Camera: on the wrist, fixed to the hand. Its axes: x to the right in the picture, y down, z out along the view.
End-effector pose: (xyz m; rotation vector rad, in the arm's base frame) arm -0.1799 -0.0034 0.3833 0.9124 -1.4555 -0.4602
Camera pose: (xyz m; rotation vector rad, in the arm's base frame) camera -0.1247 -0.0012 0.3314 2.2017 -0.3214 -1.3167
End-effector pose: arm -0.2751 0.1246 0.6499 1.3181 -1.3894 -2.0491
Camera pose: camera -0.2102 0.1430 0.6153 -1.8351 0.1669 1.2884
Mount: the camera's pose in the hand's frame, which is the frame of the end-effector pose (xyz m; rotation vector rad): -0.0288 -0.0520 -0.0471 0.2685 0.1544 -1.6344
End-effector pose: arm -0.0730 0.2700 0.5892 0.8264 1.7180 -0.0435
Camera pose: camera -0.1383 0.2372 0.6097 -0.6024 2.1113 -1.3281
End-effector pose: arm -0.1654 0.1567 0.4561 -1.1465 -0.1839 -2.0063
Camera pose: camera -0.2252 0.1854 0.4193 0.4099 1.2140 2.3102
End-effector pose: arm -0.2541 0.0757 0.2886 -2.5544 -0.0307 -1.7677
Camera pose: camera -0.3102 0.1259 0.2791 1.3401 1.7771 1.1961
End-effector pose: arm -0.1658 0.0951 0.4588 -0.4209 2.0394 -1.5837
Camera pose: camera -0.1729 0.1343 0.5233 1.5536 -0.9166 1.8283
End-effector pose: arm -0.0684 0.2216 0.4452 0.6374 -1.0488 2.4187
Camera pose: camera -0.0282 0.2840 0.4295 0.8545 0.0667 1.0675
